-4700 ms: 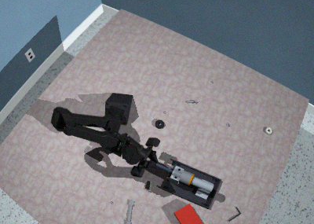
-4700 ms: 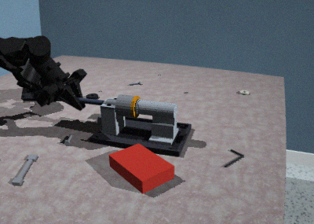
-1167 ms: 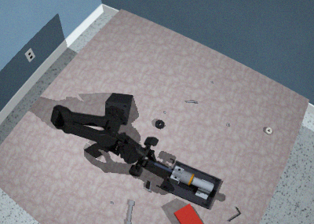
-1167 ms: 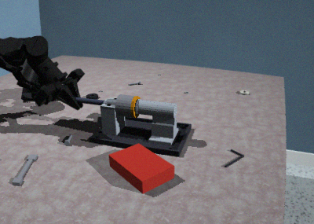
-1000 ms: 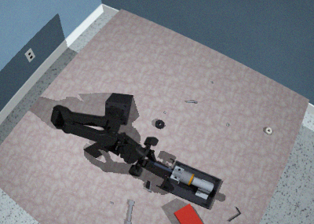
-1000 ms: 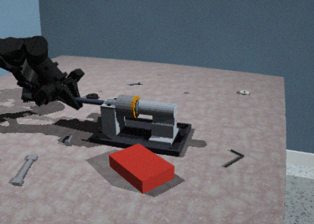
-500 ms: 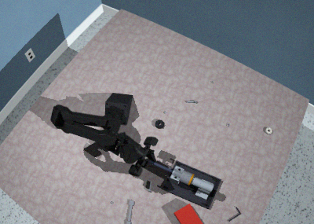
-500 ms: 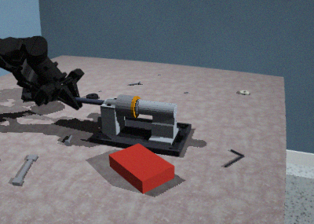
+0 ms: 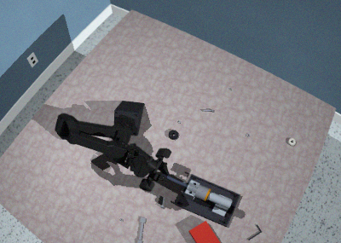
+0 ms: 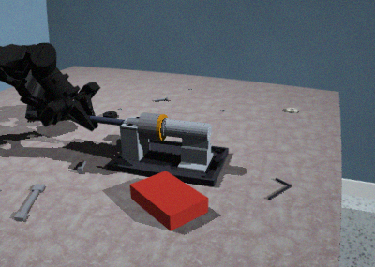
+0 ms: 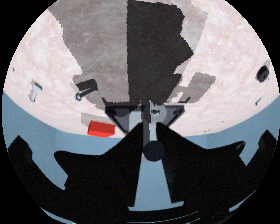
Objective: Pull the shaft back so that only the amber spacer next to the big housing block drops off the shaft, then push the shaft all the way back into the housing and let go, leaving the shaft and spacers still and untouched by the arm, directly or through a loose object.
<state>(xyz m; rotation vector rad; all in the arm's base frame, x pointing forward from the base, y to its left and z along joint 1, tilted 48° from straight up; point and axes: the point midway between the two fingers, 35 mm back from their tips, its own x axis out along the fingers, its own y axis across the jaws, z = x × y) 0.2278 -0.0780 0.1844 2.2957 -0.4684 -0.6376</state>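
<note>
Right now the dark shaft is 90 mm ahead of my hand and 10 mm to the right of it. Also, from my hand: black disc: 220 mm to the left, 80 mm below, 30 mm behind; grey spacer: 170 mm ahead, 30 mm to the right; amber spacer: 190 mm ahead, 30 mm to the right.
</note>
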